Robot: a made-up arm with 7 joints. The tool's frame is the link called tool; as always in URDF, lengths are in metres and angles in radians. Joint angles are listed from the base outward.
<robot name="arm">
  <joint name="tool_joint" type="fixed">
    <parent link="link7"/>
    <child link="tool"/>
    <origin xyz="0 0 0" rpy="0 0 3.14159"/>
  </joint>
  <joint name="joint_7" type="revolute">
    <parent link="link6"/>
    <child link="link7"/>
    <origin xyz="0 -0.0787 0" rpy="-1.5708 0 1.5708"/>
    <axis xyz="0 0 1"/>
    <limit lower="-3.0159" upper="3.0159"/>
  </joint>
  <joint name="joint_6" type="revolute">
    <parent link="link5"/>
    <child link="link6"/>
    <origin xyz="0 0 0" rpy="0 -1.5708 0"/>
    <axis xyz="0 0 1"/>
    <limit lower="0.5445" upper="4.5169"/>
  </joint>
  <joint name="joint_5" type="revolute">
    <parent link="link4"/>
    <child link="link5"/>
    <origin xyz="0.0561 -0.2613 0" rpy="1.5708 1.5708 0"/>
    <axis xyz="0 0 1"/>
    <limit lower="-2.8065" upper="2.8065"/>
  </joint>
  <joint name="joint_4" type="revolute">
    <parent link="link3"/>
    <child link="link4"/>
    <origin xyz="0 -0.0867 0" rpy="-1.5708 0 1.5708"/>
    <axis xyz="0 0 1"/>
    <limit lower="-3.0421" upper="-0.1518"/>
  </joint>
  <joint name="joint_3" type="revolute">
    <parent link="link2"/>
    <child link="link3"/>
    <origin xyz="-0.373 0 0" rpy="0 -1.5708 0"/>
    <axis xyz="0 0 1"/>
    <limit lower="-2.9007" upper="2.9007"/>
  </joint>
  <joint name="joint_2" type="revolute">
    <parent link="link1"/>
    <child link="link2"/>
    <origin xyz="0 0 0" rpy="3.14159 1.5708 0"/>
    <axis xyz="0 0 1"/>
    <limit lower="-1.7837" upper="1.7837"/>
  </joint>
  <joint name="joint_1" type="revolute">
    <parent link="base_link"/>
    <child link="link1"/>
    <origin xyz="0 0 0.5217" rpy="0 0 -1.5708"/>
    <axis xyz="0 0 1"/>
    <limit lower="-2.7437" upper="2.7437"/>
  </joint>
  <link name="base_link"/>
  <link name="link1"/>
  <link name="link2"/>
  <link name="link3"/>
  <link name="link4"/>
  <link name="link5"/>
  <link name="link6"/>
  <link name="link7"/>
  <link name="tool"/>
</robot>
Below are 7 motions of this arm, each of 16 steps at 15 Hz.
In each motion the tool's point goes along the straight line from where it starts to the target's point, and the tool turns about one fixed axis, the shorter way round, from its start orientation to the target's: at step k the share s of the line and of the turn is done. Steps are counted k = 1, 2, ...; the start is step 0. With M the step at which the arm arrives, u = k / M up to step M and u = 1 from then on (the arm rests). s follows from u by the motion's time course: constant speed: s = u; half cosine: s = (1 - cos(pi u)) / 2; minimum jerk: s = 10 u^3 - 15 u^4 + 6 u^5.
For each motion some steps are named. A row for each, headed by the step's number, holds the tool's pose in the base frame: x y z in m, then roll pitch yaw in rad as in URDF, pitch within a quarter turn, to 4 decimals.
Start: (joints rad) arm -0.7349 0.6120 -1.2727 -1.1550 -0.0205 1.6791 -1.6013
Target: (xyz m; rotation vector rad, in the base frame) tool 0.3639 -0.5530 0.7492 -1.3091 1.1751 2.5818
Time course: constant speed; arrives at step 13
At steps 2, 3, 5, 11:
2: 0.1161 -0.5441 0.8979 2.7300 0.8017 -0.5473
3: 0.1386 -0.5449 0.8843 2.6452 0.8892 -0.6762
5: 0.1837 -0.5465 0.8573 2.3819 1.0333 -1.0242
11: 0.3188 -0.5514 0.7762 1.2153 0.9452 -2.4380

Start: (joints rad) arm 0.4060 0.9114 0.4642 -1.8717 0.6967 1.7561 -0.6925
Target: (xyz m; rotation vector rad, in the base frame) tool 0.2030 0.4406 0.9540 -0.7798 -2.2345 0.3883
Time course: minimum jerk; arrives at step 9
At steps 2, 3, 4, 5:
2: 0.3763 0.3740 0.4616 -1.8261 0.2318 1.3661
3: 0.3512 0.3836 0.5327 -1.8780 0.0855 1.4609
4: 0.3162 0.3971 0.6323 -1.9736 -0.1091 1.6066
5: 0.2774 0.4120 0.7425 -2.1167 -0.3039 1.7960

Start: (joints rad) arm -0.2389 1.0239 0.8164 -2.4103 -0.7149 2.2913 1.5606
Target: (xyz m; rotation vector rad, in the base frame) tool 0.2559 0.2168 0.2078 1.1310 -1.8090 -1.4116
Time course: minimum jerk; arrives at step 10
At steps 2, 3, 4, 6, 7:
2: 0.3446 0.2174 0.4158 2.6429 0.5750 -0.5285
3: 0.3347 0.2173 0.3925 2.5152 0.5854 -0.7304
4: 0.3202 0.2172 0.3585 2.3299 0.5617 -1.0248
6: 0.2858 0.2170 0.2779 1.9917 0.3493 -1.6380
7: 0.2713 0.2169 0.2438 1.9061 0.2150 -1.8556

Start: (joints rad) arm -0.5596 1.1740 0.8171 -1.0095 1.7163 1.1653 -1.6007
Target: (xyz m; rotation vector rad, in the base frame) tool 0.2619 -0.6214 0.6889 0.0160 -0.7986 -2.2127
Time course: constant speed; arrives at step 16
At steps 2, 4, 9, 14, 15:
2: 0.6279 -0.1752 0.5782 0.1172 -0.5858 -1.3836
4: 0.5756 -0.2389 0.5940 0.2127 -0.5657 -1.5467
9: 0.4449 -0.3983 0.6335 0.4181 -0.4636 -1.9266
14: 0.3142 -0.5577 0.6731 0.5606 -0.3057 -2.2587
15: 0.2880 -0.5895 0.6810 0.5813 -0.2695 -2.3201

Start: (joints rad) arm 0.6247 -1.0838 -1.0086 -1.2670 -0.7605 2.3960 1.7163
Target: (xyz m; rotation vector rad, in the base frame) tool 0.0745 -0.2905 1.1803 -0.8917 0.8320 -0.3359
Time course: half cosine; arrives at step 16
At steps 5, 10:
5: -0.1018 -0.4197 1.0263 -1.5561 0.5491 -1.9656
10: 0.0045 -0.3418 1.1192 -1.3050 0.5829 -1.2120

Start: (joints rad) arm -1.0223 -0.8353 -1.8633 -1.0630 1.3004 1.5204 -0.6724
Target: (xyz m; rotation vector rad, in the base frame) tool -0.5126 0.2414 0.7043 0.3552 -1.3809 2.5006
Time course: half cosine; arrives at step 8
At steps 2, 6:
2: -0.5480 0.2479 0.8214 -0.8857 -0.6689 2.7931
6: -0.5187 0.2425 0.7244 -0.9782 -0.3994 2.9904

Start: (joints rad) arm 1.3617 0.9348 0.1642 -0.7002 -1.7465 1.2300 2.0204
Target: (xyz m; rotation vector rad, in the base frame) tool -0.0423 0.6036 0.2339 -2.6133 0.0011 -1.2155
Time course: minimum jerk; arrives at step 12
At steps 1, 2, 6, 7, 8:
1: 0.1265 0.6787 0.7095 -1.4285 -1.1588 -2.1392
2: 0.1213 0.6764 0.6950 -1.4758 -1.1719 -2.0732
6: 0.0425 0.6413 0.4729 -2.3871 -1.1645 -0.8786
7: 0.0165 0.6298 0.3996 -2.5803 -1.0849 -0.5903
8: -0.0067 0.6194 0.3342 -2.6896 -0.9984 -0.3945

